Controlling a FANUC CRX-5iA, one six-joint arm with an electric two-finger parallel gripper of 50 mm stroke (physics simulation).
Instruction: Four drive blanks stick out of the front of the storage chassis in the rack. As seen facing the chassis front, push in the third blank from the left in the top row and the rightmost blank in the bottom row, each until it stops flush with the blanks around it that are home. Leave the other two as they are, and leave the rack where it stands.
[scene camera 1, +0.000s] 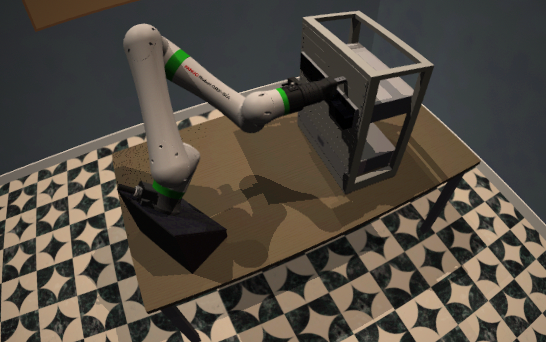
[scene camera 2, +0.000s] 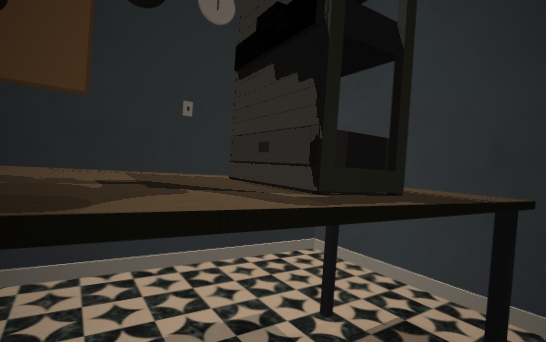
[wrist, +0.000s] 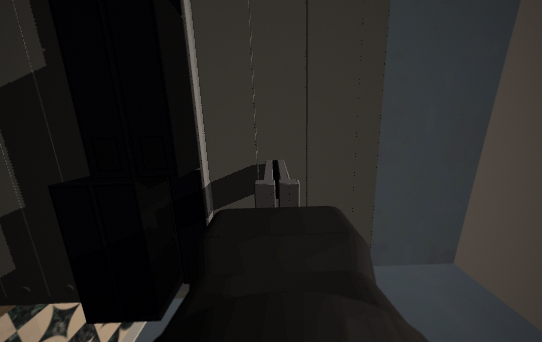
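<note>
The storage chassis is a near-black band across the front of the grey rack. In the wrist view a dark block stands out from the chassis at the lower left; dark joints run over its front, and its exact row and position are hard to tell. The other protruding blanks are lost in shadow or hidden by the arm. My gripper is shut and empty. Its fingertips are in front of the grey panels just above the chassis, beside its pale top edge. Contact cannot be told.
The rack stands on the wooden table, with pale-topped units inside its open side. The arm reaches across from its dark wedge-shaped base. Blue wall shows past the rack's upper edge in the wrist view.
</note>
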